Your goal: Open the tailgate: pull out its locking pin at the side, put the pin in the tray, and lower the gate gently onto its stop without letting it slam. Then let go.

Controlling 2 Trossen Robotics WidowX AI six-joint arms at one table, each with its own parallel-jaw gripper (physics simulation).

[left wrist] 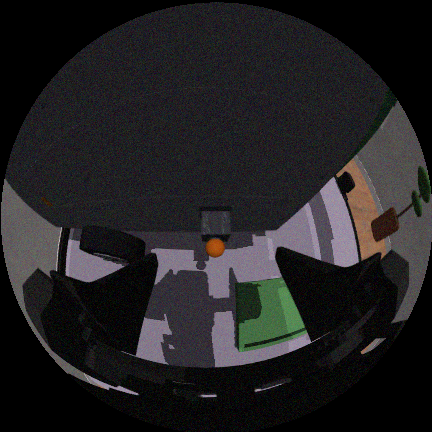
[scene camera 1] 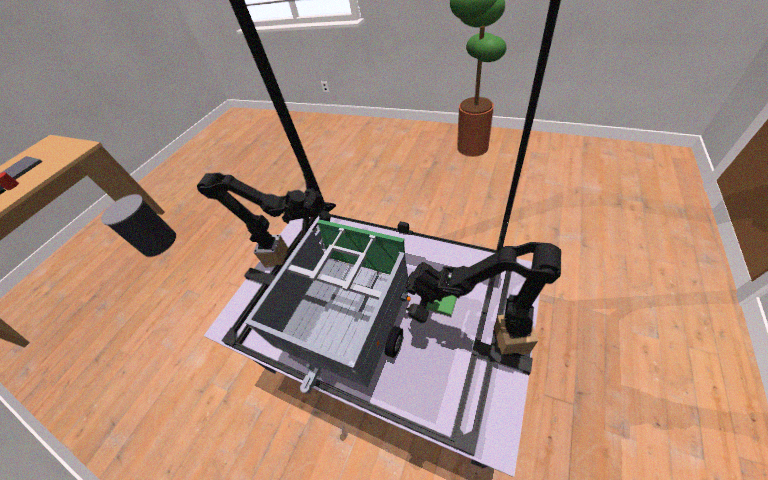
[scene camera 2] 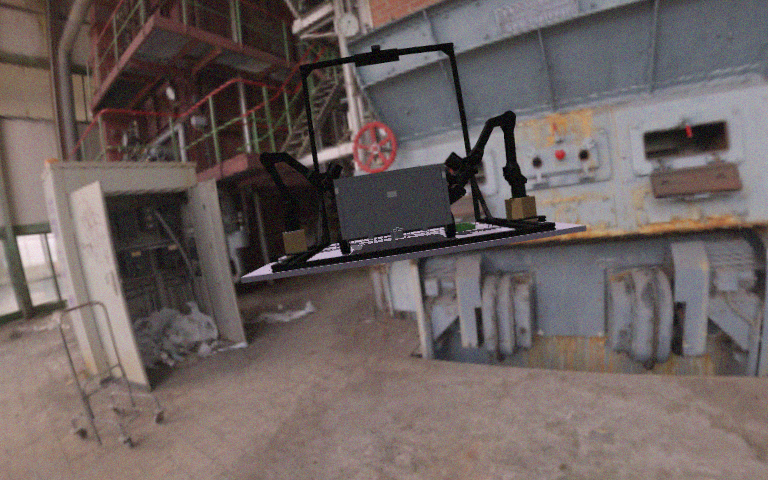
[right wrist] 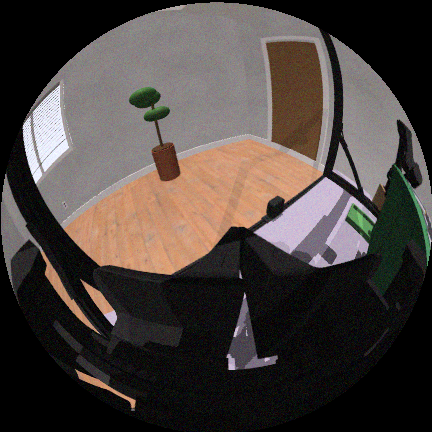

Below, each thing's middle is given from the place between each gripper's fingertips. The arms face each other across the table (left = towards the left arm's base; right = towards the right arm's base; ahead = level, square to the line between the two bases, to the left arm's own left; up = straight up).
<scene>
I see my left gripper 220 mm to the left of the grey truck bed (scene camera 1: pixel 338 317), 140 mm short of it and 20 mm below it.
Now: right hand 38 cm short of the grey truck bed, 21 cm to the right of it and 9 cm above it.
</scene>
